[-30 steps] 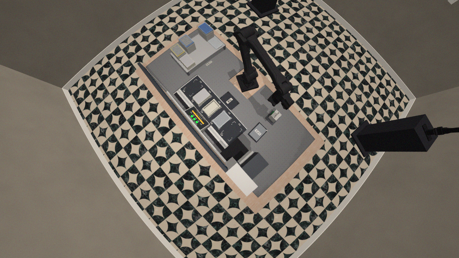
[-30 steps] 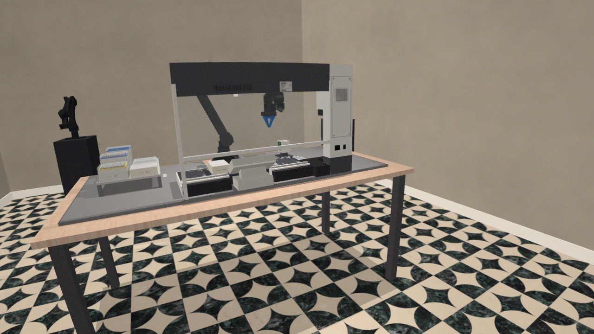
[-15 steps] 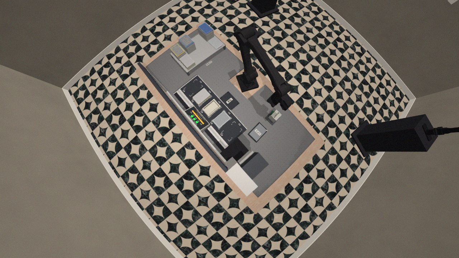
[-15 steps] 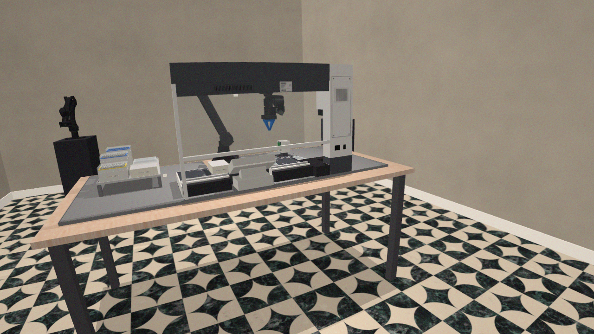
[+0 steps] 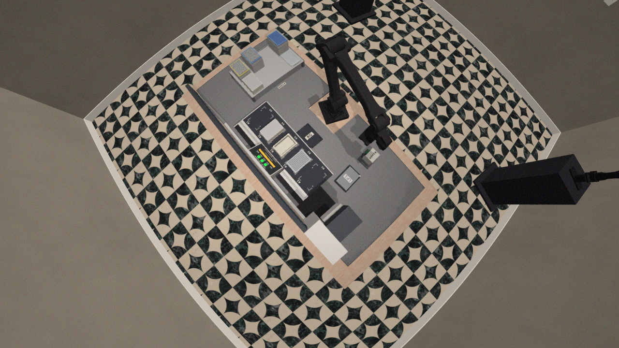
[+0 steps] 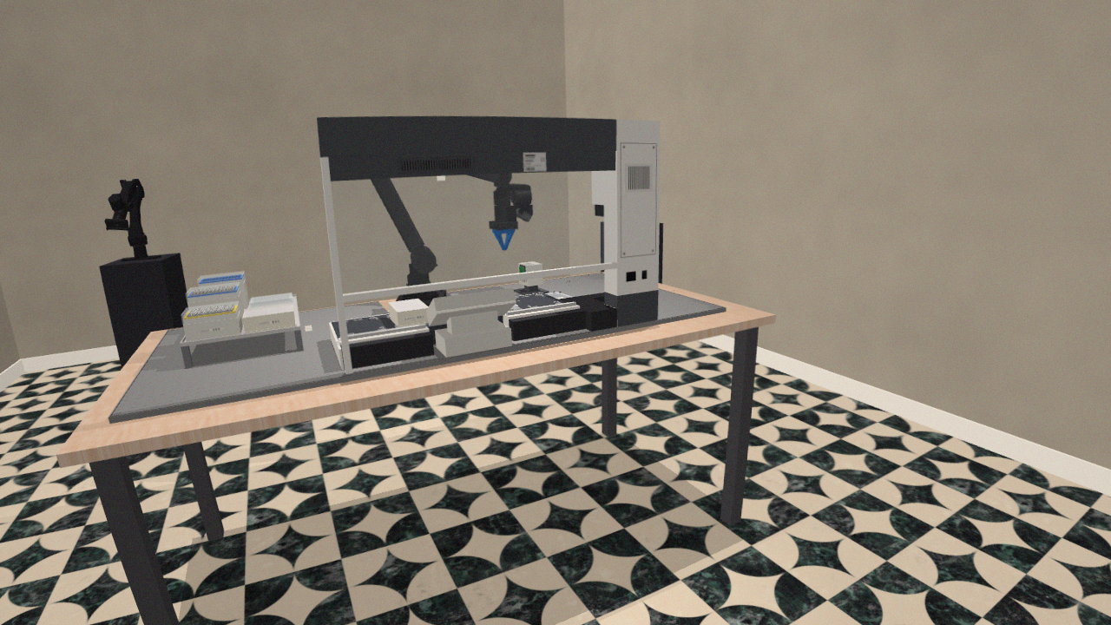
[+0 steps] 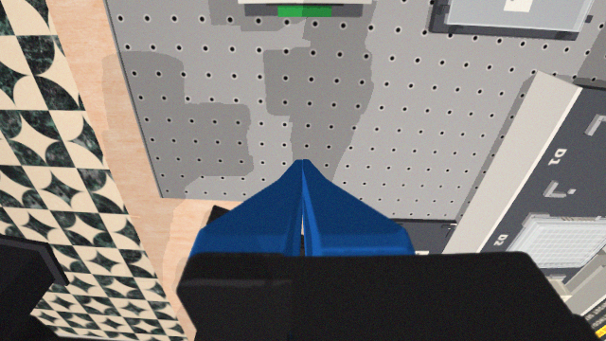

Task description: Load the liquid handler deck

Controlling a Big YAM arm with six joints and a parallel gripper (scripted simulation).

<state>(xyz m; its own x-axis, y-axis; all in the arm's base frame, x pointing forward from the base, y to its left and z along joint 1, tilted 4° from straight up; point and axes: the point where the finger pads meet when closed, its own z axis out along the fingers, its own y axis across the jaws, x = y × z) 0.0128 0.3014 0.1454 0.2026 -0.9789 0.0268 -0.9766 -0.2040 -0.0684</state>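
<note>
The READY key is 1 cm behind my hand, 6 cm to the left of it and 9 cm below it. The rest, counted from my hand: clear plate lid: 16 cm ahead, 13 cm to the left, 15 cm below; regrip nest RG: 21 cm ahead, 23 cm to the right, 17 cm below; dark lid park LP1: 16 cm ahead, 13 cm to the left, 16 cm below.
</note>
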